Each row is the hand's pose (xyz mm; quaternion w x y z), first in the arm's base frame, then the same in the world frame.
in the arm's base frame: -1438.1 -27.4 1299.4 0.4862 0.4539 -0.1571 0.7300
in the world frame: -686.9 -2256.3 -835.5 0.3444 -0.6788 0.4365 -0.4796
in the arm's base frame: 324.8 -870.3 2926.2 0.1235 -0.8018 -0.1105 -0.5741
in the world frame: 1841.4 -2449.4 -648.6 0.8812 -0.3215 0.0434 -0.3440
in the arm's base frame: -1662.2 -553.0 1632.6 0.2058 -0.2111 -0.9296 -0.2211
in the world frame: -423.9 -2431.0 -1416.7 0.3668 0.3950 -0.4392 -0.7187
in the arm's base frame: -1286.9 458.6 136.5 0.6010 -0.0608 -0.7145 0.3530
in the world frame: -1470.2 -1430.3 -273.7 0.2500 0.6895 -0.6742 -0.0870
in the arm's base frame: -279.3 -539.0 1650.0 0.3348 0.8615 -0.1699 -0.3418
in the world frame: 535.5 -1818.9 -630.7 0.3051 -0.7890 -0.4969 0.1935
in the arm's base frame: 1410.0 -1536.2 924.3 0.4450 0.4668 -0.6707 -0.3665
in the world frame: 1698.3 -88.9 -458.9 0.0600 0.8452 0.0809 -0.5248
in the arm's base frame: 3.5 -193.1 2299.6 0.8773 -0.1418 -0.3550 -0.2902
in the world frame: 965.5 -2343.6 -229.0 0.7123 0.6971 -0.0324 -0.0749
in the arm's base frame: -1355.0 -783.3 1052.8 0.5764 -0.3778 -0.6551 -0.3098
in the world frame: -454.5 -1736.6 -1396.7 0.7274 0.4632 -0.2822 -0.4204
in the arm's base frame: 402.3 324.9 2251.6 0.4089 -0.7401 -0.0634 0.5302
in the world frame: 993.7 -2316.6 425.4 0.5611 -0.0845 -0.7086 0.4195
